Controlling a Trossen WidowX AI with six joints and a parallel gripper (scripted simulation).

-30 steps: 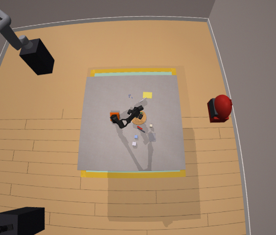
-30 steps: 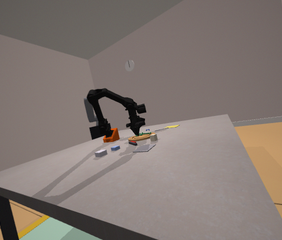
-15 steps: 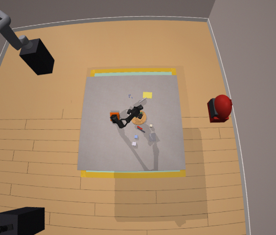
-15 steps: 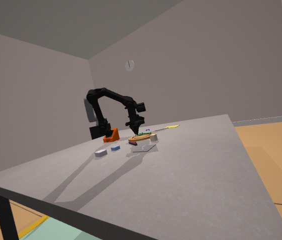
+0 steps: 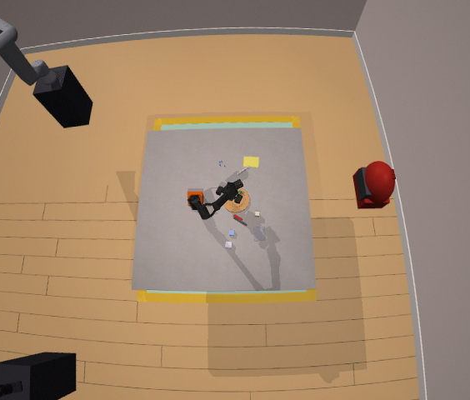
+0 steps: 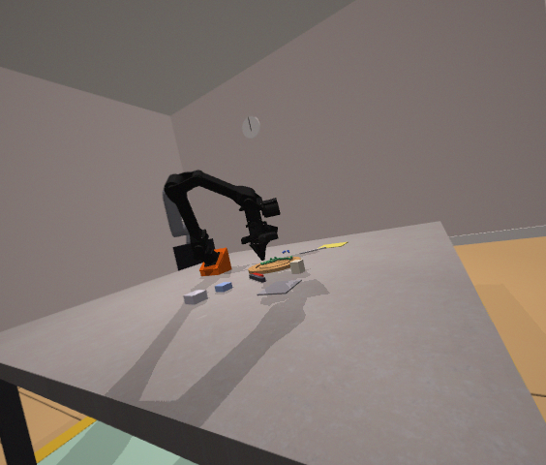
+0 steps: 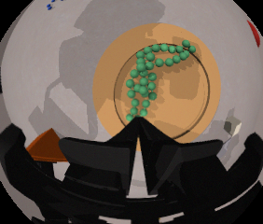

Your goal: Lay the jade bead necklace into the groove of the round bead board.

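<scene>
Right now my gripper tip is 40 mm short of the round wooden bead board and 20 mm above it. The rest, counted from my gripper tip: beige cube 190 mm ahead, 130 mm to the right, 10 mm below; red-handled tool 160 mm to the right, 60 mm ahead, 20 mm below; blue block 250 mm to the right, 20 mm below.
</scene>
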